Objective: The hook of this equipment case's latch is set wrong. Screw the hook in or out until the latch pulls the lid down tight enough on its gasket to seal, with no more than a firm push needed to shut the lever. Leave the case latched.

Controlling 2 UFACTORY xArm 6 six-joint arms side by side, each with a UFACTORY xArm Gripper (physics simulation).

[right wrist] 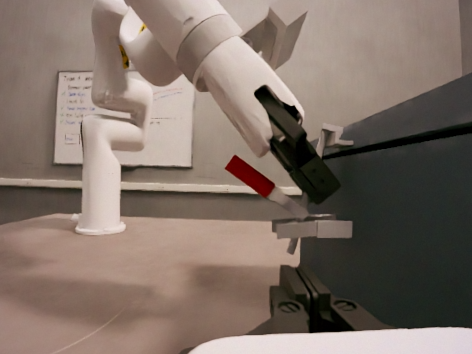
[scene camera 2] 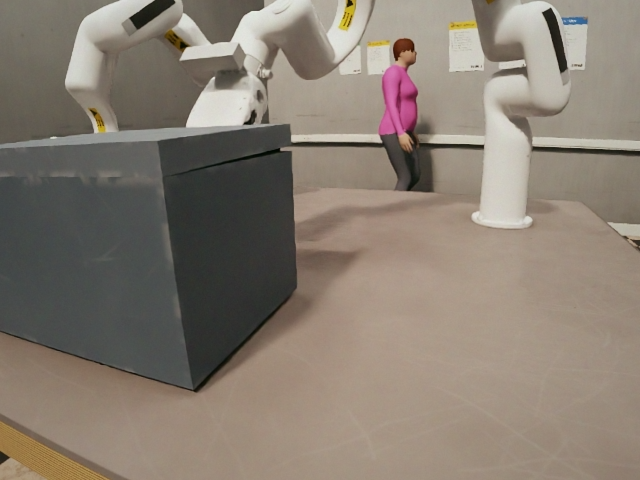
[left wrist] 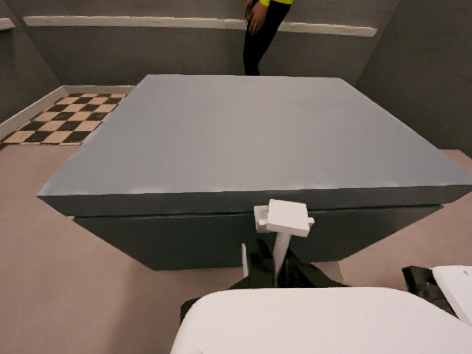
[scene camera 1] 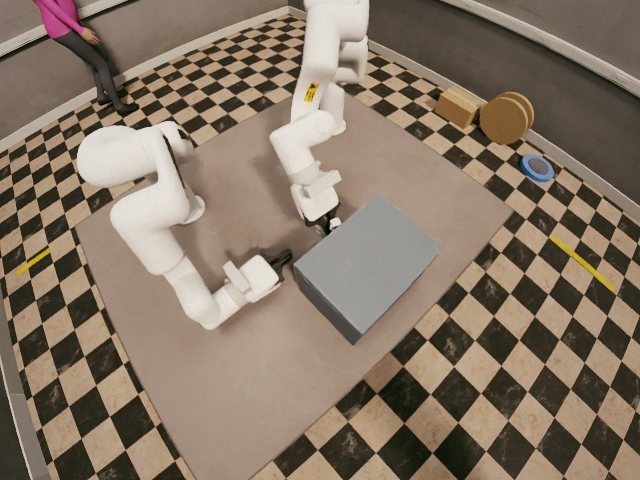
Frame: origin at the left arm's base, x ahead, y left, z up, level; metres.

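Seen in the pictures: left gripper, between the fingertips: (right wrist: 326, 195) (left wrist: 267, 255); right gripper, between the fingertips: (right wrist: 292, 289) (scene camera 1: 290, 252); left arm's base, origin of its link: (right wrist: 100, 230) (scene camera 2: 501, 221).
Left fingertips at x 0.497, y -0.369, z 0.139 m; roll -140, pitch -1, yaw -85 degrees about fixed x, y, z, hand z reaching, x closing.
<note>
Pixels of each thing's top centre, then the offset from my left fingertips to it. "*": a spot on its surface instead. Level surfaces: height alone.
- hook's pale head, a spot on its surface: (left wrist: 288, 218) (right wrist: 328, 127) (scene camera 1: 334, 220) * dx +0.001, dy +0.001, dz +0.071 m
- small catch, a spot on its surface: (left wrist: 261, 219) * dx +0.007, dy +0.014, dz +0.055 m
- red-handled lever, centre of its top: (right wrist: 250, 154) dx -0.079, dy -0.011, dz +0.039 m
- brown table, height of its surface: dz -0.139 m
The grey-blue case (scene camera 1: 369, 263) (scene camera 2: 232, 248) (left wrist: 250, 135) (right wrist: 400, 210) has its lid down, with a thin dark gap under the rim. The hook's pale head (scene camera 1: 335, 222) (left wrist: 288, 218) (right wrist: 330, 137) is at the lid edge by the small catch (left wrist: 261, 219). The red-handled lever (right wrist: 250, 176) stands open, slanting up and away from the case above its grey bracket (right wrist: 332, 229). My left gripper (scene camera 1: 327, 228) (left wrist: 268, 255) (right wrist: 326, 195) is shut on the hook's shank, below the head. My right gripper (scene camera 1: 289, 254) (right wrist: 292, 289) is shut and empty, below the bracket in its wrist view.
The case stands on the brown table (scene camera 1: 217, 372) (scene camera 2: 439, 310). The left forearm reaches down over the latch; the right arm is beside it. Cartons (scene camera 1: 457, 107), a round wooden object (scene camera 1: 504, 118) and a blue disc (scene camera 1: 528, 164) lie on the floor. People stand beyond the table.
</note>
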